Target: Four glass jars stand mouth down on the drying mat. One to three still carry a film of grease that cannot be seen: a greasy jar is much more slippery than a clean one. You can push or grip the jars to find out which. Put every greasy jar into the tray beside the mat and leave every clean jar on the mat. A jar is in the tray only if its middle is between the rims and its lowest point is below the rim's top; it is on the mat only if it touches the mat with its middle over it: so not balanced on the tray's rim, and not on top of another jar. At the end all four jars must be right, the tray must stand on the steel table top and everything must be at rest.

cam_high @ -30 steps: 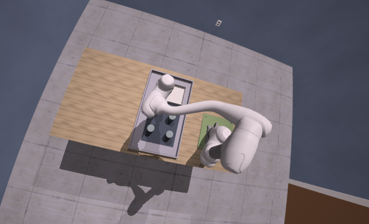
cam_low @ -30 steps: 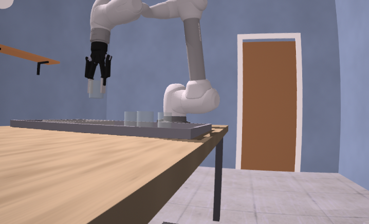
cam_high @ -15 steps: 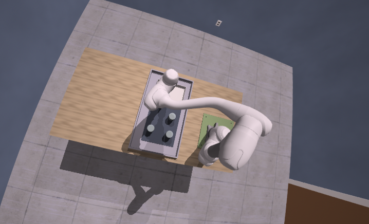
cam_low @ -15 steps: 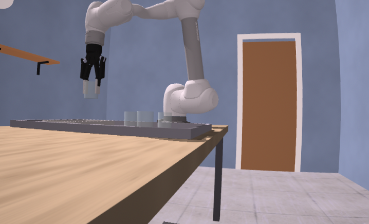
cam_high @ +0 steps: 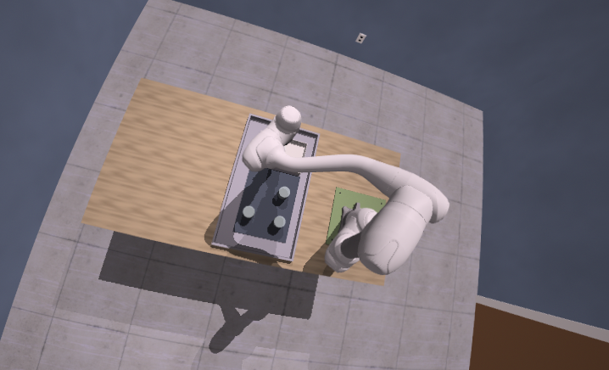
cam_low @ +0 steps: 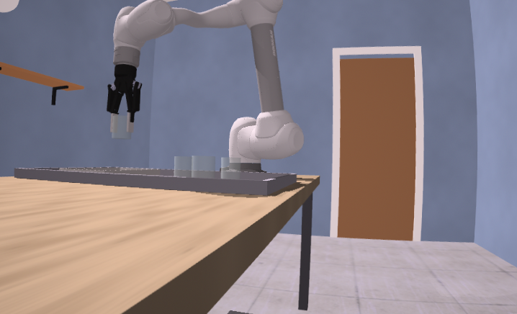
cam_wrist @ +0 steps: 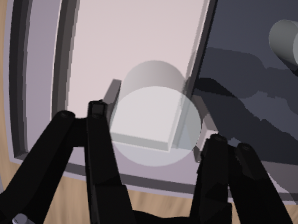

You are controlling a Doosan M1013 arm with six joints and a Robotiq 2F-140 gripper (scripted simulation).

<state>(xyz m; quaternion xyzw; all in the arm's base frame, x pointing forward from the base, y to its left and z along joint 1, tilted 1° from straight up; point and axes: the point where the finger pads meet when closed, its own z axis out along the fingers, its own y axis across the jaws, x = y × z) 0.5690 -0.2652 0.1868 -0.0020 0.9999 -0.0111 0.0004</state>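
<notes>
Right now my hand is 20 mm past the white tray, 50 mm to the left of it and 180 mm above it. Also, from my hand: dark drying mat 20 mm behind, 270 mm to the left, 190 mm below; grey steel top 170 mm to the left, 190 mm below.
</notes>
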